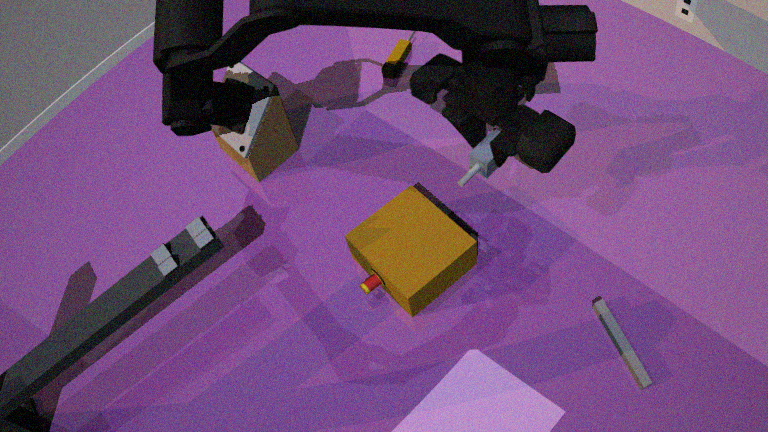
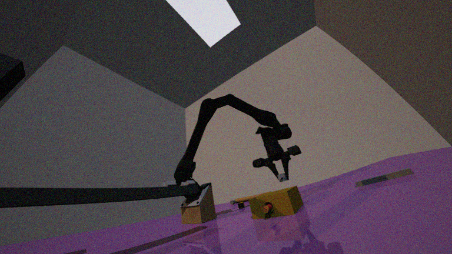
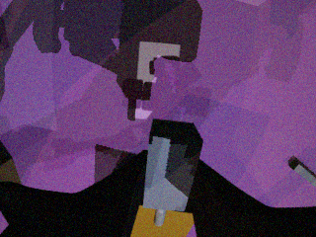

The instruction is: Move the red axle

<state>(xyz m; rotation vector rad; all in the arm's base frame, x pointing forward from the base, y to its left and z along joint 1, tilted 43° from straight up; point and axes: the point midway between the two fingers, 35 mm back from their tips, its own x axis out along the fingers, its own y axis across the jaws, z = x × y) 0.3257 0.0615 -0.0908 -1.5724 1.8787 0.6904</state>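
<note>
Right now my gripper tip is 13 cm to the left of the orange beam, 5 cm above it and 3 cm past it. Round my gripper tip: grey bar: 24 cm ahead, 10 cm to the right, 7 cm below; yellow hand tool: 26 cm behind, 16 cm to the left, 6 cm below.
</note>
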